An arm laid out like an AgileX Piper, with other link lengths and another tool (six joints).
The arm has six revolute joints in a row. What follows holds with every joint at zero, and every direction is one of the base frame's.
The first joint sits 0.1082 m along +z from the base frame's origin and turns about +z.
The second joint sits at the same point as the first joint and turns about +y.
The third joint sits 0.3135 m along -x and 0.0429 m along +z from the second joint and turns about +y.
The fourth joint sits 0.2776 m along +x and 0.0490 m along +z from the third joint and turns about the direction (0.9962, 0, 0.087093).
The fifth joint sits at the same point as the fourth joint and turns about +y.
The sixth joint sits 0.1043 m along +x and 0.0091 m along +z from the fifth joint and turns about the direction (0.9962, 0, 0.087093).
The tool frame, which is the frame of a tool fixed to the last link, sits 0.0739 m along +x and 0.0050 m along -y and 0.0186 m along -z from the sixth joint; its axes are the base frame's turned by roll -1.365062, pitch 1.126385 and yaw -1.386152 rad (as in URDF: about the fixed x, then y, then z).
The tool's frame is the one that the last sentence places.
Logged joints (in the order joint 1, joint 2, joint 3, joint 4, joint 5, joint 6), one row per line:
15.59, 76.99, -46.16, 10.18, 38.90, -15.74
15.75, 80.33, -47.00, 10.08, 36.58, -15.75
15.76, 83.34, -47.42, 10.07, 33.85, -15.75
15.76, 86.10, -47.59, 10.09, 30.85, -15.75
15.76, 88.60, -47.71, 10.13, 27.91, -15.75
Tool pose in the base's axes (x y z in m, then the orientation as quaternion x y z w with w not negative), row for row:
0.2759, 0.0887, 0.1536, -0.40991, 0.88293, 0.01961, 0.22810
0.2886, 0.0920, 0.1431, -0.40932, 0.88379, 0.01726, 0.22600
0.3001, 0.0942, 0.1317, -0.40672, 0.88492, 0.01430, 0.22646
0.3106, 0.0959, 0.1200, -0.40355, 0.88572, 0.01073, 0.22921
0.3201, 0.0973, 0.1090, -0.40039, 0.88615, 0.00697, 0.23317
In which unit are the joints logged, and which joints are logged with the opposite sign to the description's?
The joints are logged in degrees. Opposite sign: none.
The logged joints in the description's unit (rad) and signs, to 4 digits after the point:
0.2721, 1.3437, -0.8056, 0.1777, 0.6789, -0.2747
0.2749, 1.4020, -0.8203, 0.1759, 0.6384, -0.2749
0.2751, 1.4546, -0.8276, 0.1758, 0.5908, -0.2749
0.2751, 1.5027, -0.8306, 0.1761, 0.5384, -0.2749
0.2751, 1.5464, -0.8327, 0.1768, 0.4871, -0.2749

